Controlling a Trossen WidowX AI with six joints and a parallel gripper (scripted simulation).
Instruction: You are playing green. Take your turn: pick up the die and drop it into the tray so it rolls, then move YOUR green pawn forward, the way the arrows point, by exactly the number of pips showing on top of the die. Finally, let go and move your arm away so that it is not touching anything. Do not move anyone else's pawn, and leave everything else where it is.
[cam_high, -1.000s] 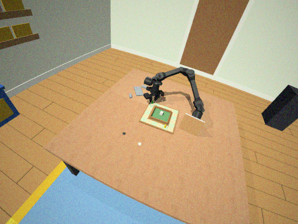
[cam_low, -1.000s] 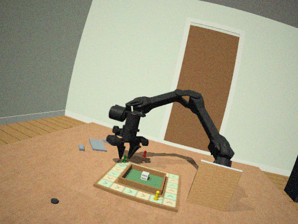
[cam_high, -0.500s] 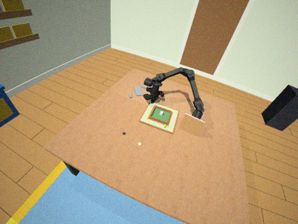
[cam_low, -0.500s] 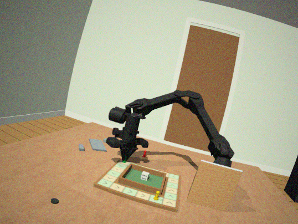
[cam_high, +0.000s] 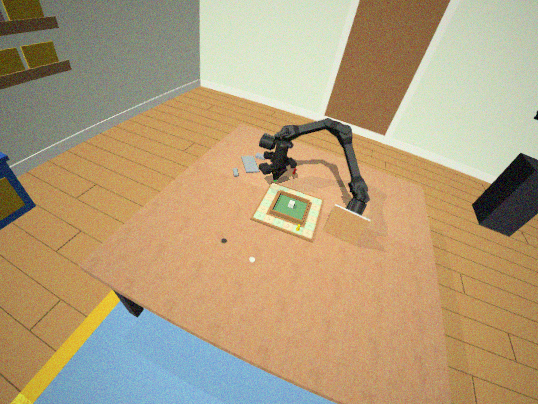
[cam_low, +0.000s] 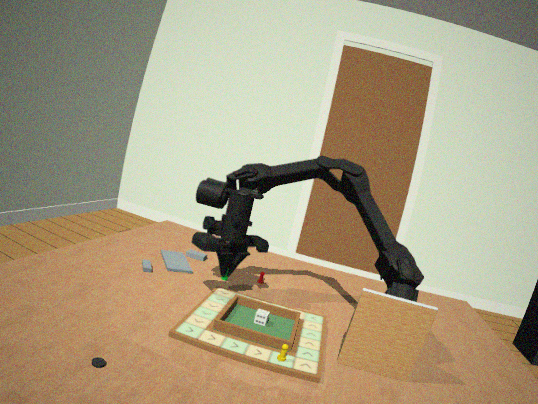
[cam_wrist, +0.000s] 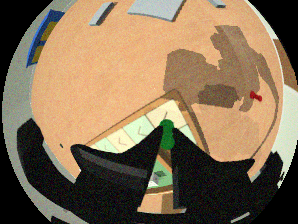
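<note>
Right now the white die is 13 cm behind my gripper tip, 9 cm to the left of it and 3 cm below it. Round my gripper tip: red pawn: 5 cm behind, 18 cm to the right, 4 cm below; then yellow pawn: 20 cm behind, 21 cm to the left, 3 cm below; then green pawn: 1 cm above.
</note>
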